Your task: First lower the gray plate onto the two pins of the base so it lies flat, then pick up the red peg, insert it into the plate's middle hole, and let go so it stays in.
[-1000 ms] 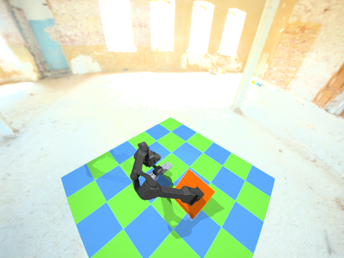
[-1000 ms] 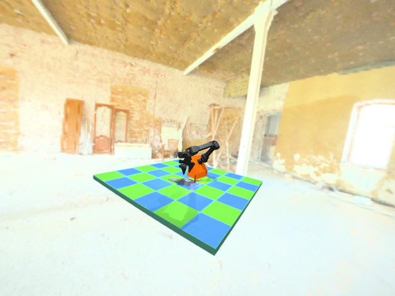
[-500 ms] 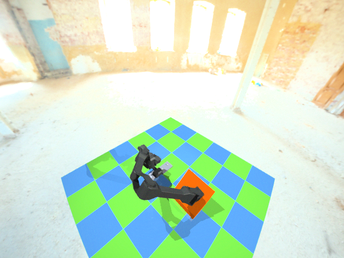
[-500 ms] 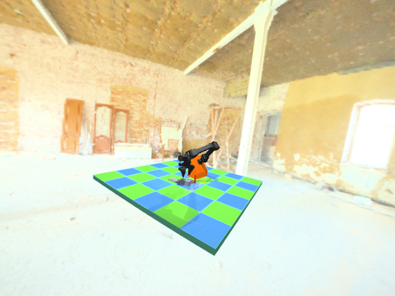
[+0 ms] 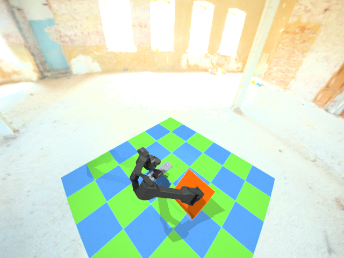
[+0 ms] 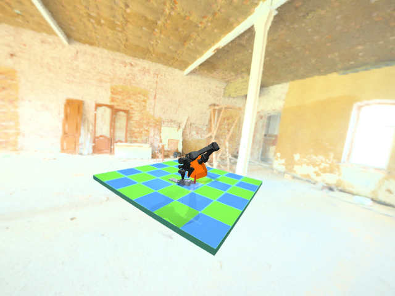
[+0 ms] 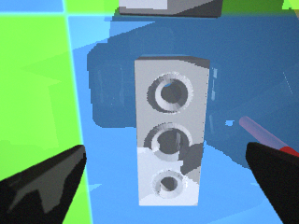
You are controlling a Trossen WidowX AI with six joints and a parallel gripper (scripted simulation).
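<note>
Right now my gripper tip is 20 mm above the gray plate. From my gripper tip the other things lie so: red peg (120 mm behind, 20 mm to the left, 20 mm below); then gray base (140 mm to the right, 50 mm below, 10 mm ahead).
</note>
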